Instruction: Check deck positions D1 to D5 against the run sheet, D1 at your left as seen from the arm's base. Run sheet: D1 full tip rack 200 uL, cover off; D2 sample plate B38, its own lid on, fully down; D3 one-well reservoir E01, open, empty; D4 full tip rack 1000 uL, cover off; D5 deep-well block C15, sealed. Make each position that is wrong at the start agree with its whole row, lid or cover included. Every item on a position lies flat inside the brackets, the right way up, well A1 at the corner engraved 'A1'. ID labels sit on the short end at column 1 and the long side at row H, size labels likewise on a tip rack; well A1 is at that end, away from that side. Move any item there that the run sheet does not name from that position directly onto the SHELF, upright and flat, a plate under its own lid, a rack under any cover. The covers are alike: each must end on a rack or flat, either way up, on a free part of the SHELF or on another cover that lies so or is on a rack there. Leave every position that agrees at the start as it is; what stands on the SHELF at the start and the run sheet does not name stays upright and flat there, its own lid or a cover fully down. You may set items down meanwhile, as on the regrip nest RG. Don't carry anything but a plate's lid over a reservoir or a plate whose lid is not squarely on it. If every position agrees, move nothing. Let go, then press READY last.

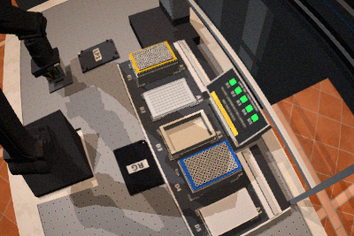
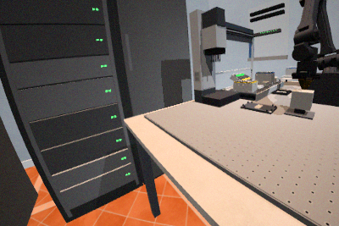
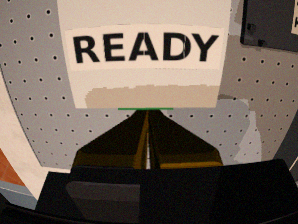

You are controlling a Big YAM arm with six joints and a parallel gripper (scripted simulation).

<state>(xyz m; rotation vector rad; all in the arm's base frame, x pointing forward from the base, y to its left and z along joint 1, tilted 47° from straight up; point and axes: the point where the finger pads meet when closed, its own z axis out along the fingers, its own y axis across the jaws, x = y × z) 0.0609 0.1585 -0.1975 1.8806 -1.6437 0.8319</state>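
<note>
Right now the ready button box is 3 cm to the left of my hand and 2 cm below it. The rest, counted from my hand: grey plate holder 16 cm ahead, 10 cm to the left, 8 cm below; then yellow-framed tip rack 34 cm ahead, 7 cm to the right, 1 cm above; then black regrip nest 35 cm to the right, 20 cm ahead, 8 cm below.
</note>
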